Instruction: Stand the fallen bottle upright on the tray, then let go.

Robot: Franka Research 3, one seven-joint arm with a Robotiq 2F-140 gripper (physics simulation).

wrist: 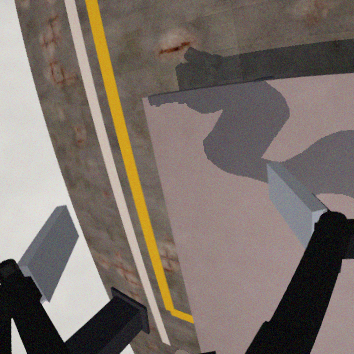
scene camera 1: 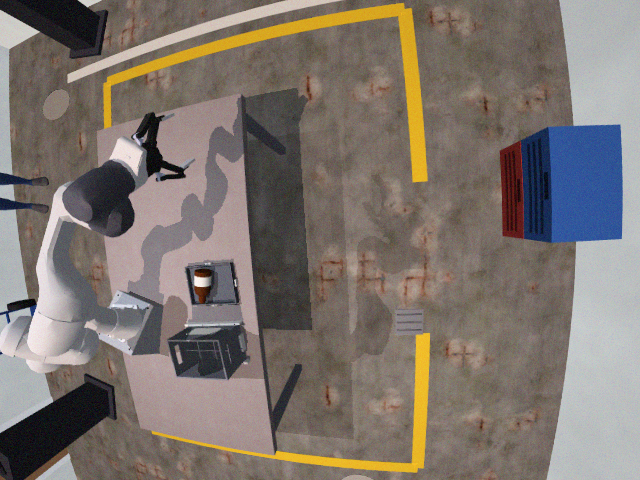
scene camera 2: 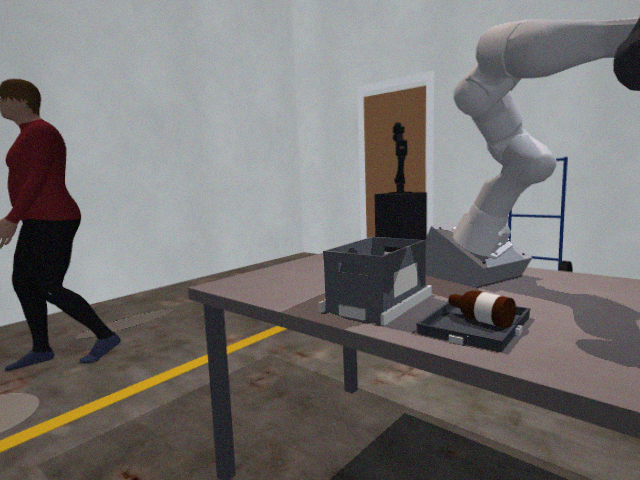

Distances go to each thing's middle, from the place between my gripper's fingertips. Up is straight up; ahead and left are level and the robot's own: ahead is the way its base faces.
My gripper is now 580 mm to the left of the brown bottle [scene camera 2: 496, 310], 290 mm above it and 70 mm past it.
